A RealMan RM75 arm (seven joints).
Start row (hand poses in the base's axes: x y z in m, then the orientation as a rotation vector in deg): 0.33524, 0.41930, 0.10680, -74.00, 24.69, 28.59
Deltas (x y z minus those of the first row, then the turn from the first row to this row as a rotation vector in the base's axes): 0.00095, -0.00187, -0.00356, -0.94, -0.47, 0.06; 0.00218, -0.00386, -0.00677, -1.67, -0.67, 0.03; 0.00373, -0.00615, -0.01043, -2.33, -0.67, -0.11; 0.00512, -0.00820, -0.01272, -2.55, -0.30, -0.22; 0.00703, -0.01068, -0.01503, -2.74, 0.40, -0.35; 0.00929, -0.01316, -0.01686, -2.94, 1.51, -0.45; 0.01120, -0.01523, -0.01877, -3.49, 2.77, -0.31; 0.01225, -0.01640, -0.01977, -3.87, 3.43, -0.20; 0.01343, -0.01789, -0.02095, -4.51, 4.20, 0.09; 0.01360, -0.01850, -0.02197, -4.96, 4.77, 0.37; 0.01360, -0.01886, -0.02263, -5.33, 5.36, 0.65; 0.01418, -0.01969, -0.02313, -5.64, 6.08, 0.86; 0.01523, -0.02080, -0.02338, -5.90, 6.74, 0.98; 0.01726, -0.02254, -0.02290, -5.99, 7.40, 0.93; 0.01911, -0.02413, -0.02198, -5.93, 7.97, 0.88; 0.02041, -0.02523, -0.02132, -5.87, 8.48, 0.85; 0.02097, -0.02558, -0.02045, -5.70, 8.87, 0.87; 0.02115, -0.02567, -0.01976, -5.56, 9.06, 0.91; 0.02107, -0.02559, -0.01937, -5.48, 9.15, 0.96
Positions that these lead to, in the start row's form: 0.33619, 0.41743, 0.10324, -75.02, 24.54, 28.18; 0.33742, 0.41544, 0.10003, -75.75, 24.61, 27.90; 0.33897, 0.41315, 0.09637, -76.35, 24.89, 27.67; 0.34036, 0.41110, 0.09408, -76.45, 25.34, 27.79; 0.34227, 0.40862, 0.09177, -76.46, 26.06, 28.12; 0.34453, 0.40614, 0.08994, -76.40, 27.12, 28.74; 0.34644, 0.40407, 0.08803, -76.70, 28.25, 29.61; 0.34749, 0.40290, 0.08703, -76.96, 28.85, 30.08; 0.34867, 0.40141, 0.08585, -77.48, 29.51, 30.73; 0.34884, 0.40080, 0.08483, -77.87, 29.95, 31.28; 0.34884, 0.40044, 0.08417, -78.17, 30.38, 31.85; 0.34942, 0.39961, 0.08367, -78.37, 30.95, 32.46; 0.35047, 0.39850, 0.08342, -78.50, 31.51, 32.96; 0.35250, 0.39676, 0.08390, -78.42, 32.13, 33.34; 0.35435, 0.39517, 0.08482, -78.22, 32.62, 33.69; 0.35565, 0.39407, 0.08548, -78.03, 33.05, 34.01; 0.35621, 0.39372, 0.08635, -77.78, 33.32, 34.32; 0.35639, 0.39363, 0.08704, -77.61, 33.41, 34.50; 0.35631, 0.39371, 0.08743, -77.53, 33.43, 34.62
